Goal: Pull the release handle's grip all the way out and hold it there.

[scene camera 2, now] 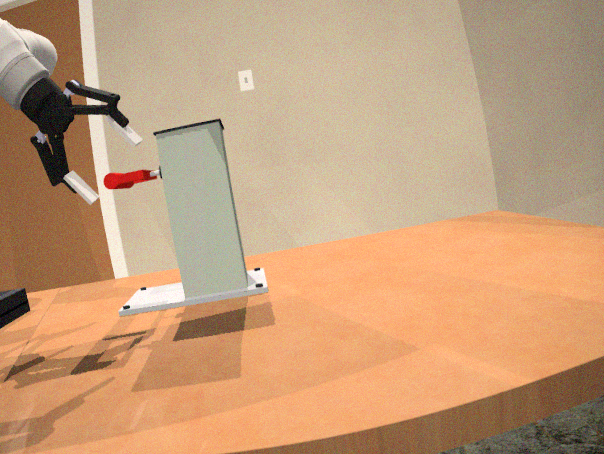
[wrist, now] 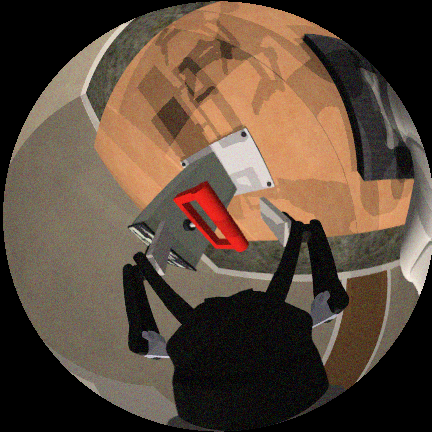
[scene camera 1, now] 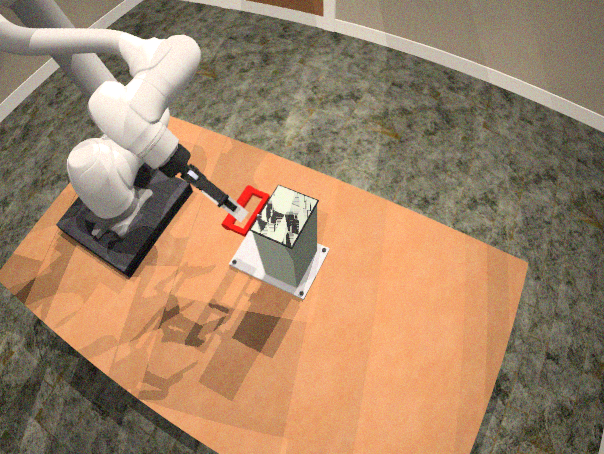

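Note:
The red grip (scene camera 1: 258,192) (scene camera 2: 119,180) (wrist: 222,217) is a rectangular loop beside the upper side of a grey-green housing (scene camera 1: 280,260) (scene camera 2: 200,210) (wrist: 200,170). A short light rod (scene camera 2: 156,173) joins it to the housing. My gripper (scene camera 1: 241,214) (scene camera 2: 115,171) (wrist: 213,218) is wide open. In scene camera 2, one finger is above the grip and the other is lower, on its outer side. In the wrist view, the grip lies between the two finger directions, with neither pad seen closed on it. How deep the pads reach around it is hard to tell.
The housing stands upright on a white base plate (scene camera 1: 243,255) (scene camera 2: 155,297) (wrist: 242,155) with dark bolts, on the wooden table (scene camera 1: 410,320) (scene camera 2: 400,285) (wrist: 300,135). The robot's black base (scene camera 1: 160,215) (scene camera 2: 12,305) (wrist: 345,90) is on the table on the grip's side of the housing.

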